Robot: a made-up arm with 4 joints. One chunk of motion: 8 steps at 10 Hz.
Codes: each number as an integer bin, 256 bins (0 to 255) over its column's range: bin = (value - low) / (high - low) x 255, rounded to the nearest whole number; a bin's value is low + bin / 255 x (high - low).
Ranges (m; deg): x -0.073..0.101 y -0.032..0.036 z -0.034..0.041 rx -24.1..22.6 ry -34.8..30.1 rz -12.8..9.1
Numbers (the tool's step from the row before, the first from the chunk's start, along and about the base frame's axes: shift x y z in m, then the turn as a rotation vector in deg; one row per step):
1: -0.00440 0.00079 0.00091 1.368 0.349 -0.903
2: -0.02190 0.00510 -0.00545 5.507 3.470 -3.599
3: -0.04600 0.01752 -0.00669 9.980 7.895 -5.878
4: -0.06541 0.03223 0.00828 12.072 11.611 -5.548
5: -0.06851 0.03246 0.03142 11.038 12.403 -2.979
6: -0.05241 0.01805 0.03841 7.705 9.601 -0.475
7: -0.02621 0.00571 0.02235 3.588 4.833 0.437
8: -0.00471 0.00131 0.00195 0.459 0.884 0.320
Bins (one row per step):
1: 101 123 119 139 138 139
2: 75 139 97 162 150 107
3: 40 186 93 186 168 81
4: 11 241 144 198 182 84
5: 7 242 222 192 185 114
6: 30 188 246 174 174 144
7: 69 141 192 151 156 154
8: 100 125 122 134 140 153

